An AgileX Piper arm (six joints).
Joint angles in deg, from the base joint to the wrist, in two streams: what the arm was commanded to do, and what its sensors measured. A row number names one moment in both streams.
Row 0, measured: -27.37, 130.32, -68.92, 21.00, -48.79, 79.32
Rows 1 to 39, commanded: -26.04, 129.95, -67.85, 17.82, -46.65, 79.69; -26.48, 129.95, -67.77, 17.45, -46.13, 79.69; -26.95, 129.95, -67.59, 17.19, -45.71, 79.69; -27.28, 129.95, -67.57, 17.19, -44.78, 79.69; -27.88, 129.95, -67.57, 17.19, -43.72, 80.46; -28.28, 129.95, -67.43, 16.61, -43.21, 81.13; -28.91, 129.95, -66.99, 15.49, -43.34, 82.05; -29.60, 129.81, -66.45, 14.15, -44.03, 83.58; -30.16, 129.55, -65.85, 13.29, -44.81, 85.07; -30.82, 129.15, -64.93, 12.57, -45.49, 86.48; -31.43, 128.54, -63.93, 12.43, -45.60, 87.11; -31.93, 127.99, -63.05, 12.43, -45.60, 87.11; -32.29, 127.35, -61.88, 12.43, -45.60, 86.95; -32.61, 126.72, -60.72, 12.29, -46.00, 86.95; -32.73, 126.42, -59.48, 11.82, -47.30, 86.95; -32.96, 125.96, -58.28, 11.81, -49.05, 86.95; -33.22, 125.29, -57.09, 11.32, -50.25, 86.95; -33.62, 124.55, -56.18, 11.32, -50.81, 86.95; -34.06, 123.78, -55.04, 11.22, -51.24, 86.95; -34.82, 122.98, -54.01, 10.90, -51.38, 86.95; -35.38, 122.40, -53.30, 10.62, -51.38, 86.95; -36.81, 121.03, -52.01, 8.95, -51.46, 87.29; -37.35, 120.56, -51.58, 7.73, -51.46, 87.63; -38.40, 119.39, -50.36, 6.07, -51.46, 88.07; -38.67, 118.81, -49.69, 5.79, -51.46, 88.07; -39.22, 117.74, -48.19, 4.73, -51.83, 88.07; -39.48, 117.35, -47.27, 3.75, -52.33, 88.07; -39.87, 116.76, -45.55, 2.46, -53.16, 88.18; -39.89, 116.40, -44.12, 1.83, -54.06, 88.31; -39.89, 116.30, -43.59, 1.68, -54.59, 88.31; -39.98, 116.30, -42.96, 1.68, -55.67, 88.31; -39.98, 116.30, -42.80, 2.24, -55.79, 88.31; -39.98, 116.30, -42.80, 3.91, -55.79, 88.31; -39.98, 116.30, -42.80, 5.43, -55.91, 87.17; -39.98, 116.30, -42.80, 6.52, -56.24, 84.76; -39.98, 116.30, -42.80, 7.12, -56.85, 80.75; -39.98, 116.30, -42.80, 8.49, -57.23, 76.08; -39.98, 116.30, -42.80, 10.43, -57.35, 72.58; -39.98, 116.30, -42.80, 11.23, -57.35, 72.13
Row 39, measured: -39.53, 116.89, -43.00, 7.35, -55.71, 79.21
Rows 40 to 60, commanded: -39.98, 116.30, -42.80, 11.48, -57.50, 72.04; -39.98, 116.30, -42.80, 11.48, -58.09, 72.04; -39.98, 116.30, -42.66, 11.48, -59.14, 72.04; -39.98, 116.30, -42.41, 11.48, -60.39, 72.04; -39.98, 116.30, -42.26, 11.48, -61.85, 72.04; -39.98, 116.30, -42.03, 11.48, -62.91, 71.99; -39.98, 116.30, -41.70, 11.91, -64.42, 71.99; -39.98, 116.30, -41.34, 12.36, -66.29, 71.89; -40.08, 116.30, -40.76, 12.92, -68.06, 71.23; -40.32, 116.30, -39.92, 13.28, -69.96, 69.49; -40.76, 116.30, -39.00, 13.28, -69.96, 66.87; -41.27, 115.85, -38.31, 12.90, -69.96, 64.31; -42.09, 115.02, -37.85, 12.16, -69.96, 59.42; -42.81, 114.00, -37.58, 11.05, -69.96, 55.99; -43.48, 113.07, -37.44, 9.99, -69.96, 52.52; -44.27, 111.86, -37.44, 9.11, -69.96, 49.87; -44.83, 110.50, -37.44, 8.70, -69.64, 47.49; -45.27, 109.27, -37.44, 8.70, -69.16, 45.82; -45.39, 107.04, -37.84, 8.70, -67.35, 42.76; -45.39, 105.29, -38.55, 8.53, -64.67, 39.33; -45.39, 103.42, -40.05, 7.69, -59.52, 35.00
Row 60, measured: -44.64, 109.81, -37.69, 10.22, -67.72, 48.29
